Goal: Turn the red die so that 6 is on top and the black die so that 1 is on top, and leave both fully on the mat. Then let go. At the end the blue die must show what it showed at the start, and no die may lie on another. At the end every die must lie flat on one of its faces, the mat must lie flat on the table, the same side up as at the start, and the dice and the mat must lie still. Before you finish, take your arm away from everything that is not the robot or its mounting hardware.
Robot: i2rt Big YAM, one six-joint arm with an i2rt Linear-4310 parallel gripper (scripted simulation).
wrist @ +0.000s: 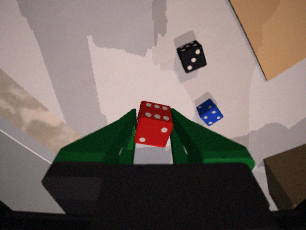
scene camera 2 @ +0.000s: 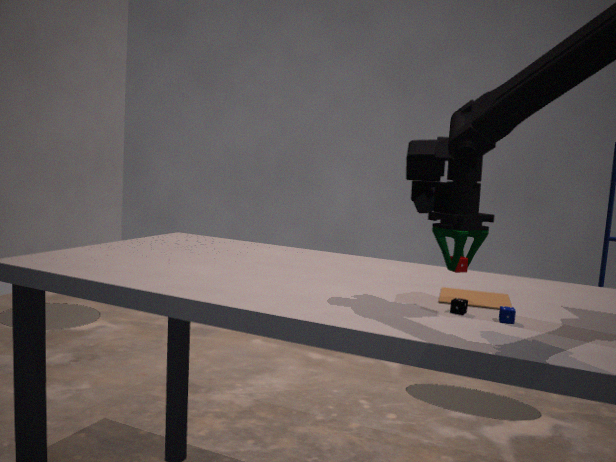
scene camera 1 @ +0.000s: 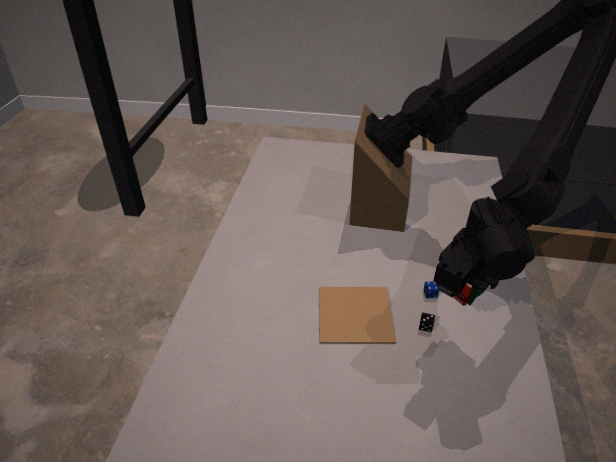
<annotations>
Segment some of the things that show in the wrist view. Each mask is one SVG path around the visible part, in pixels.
My gripper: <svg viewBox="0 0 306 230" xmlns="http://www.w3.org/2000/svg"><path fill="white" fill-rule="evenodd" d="M306 199L294 209L270 211L270 203L252 173L255 161L247 148L189 120L174 108L171 108L173 129L170 134L173 164L133 164L136 146L134 137L137 114L136 109L132 109L117 121L59 150L41 183L63 211L68 214L13 211L0 200L0 230L306 230Z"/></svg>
A red die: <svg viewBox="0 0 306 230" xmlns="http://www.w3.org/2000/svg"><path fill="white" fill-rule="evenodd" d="M141 101L134 142L164 148L173 129L171 107Z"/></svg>
</annotations>
